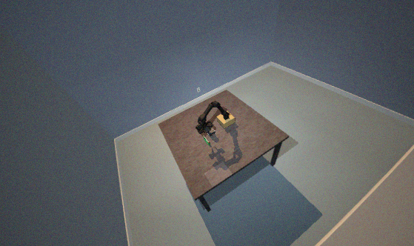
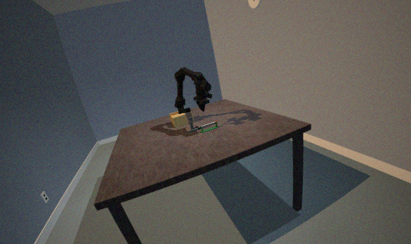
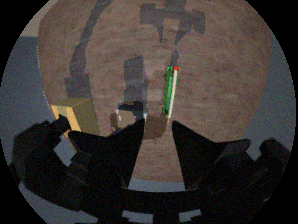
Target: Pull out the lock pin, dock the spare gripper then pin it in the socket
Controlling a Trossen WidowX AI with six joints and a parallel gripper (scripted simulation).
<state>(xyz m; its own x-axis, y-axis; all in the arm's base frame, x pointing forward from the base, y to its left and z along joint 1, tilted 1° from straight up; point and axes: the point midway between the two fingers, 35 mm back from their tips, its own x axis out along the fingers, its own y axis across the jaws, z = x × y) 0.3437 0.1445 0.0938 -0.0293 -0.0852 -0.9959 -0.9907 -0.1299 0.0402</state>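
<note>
The green strip is 30 mm ahead of my gripper tip, 20 mm to the left of it and 130 mm below it. Also, from my gripper tip: grey post (70 mm behind, 100 mm to the right, 100 mm below); then spare gripper (70 mm behind, 100 mm to the right, 30 mm below).
</note>
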